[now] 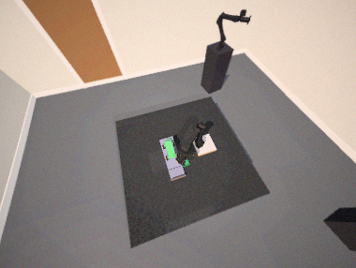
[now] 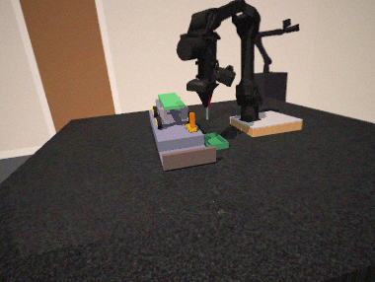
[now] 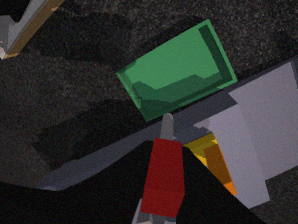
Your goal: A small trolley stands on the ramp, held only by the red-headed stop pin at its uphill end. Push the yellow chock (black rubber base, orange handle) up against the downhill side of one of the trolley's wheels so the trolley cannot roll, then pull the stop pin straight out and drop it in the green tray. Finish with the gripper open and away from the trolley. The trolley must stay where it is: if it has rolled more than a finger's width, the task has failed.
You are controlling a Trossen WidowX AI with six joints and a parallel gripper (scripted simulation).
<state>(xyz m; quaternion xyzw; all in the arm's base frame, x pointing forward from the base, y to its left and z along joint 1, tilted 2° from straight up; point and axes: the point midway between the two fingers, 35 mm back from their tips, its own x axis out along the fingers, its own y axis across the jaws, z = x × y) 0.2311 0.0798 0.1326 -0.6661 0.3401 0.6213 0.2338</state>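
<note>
My gripper tip is 50 mm short of the yellow chock, 50 mm above it and 20 mm to the left of it. From my gripper tip the other things lie so: grey ramp 130 mm to the right, 90 mm below, 80 mm ahead; then trolley 130 mm to the right, 80 mm ahead, 20 mm below; then red-headed stop pin right at my gripper tip.
</note>
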